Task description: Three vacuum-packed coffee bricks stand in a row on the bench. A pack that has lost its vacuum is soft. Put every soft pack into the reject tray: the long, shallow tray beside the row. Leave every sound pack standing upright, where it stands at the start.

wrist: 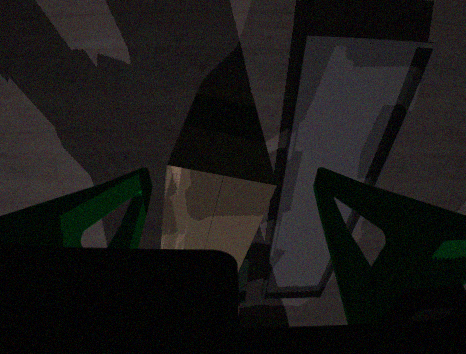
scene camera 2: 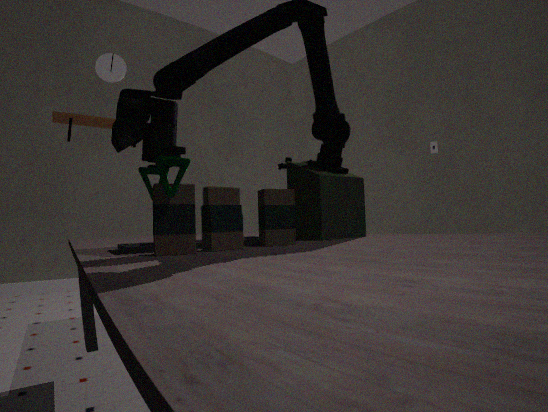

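Three coffee bricks with tan ends and dark teal bands stand upright in a row. The left pack [scene camera 2: 174,220] [wrist: 215,205] is under the gripper. The middle pack [scene camera 2: 222,218] has a band slightly wider than its top. The right pack [scene camera 2: 277,217] stands near the robot's base. My gripper [scene camera 2: 161,196] [wrist: 232,177] is open and empty, its green fingertips at the height of the left pack's top, one on either side of it in the wrist view. The long, shallow reject tray [scene camera 2: 134,247] [wrist: 325,150] lies beside the row; no pack shows in it. Softness cannot be told by sight.
The green base block [scene camera 2: 342,207] carries the arm and stands beyond the right pack. The table's dark edge [scene camera 2: 120,334] runs down the left of the scene view. A wall shelf [scene camera 2: 82,119] is behind the arm. Dark shadows cover the bench around the packs.
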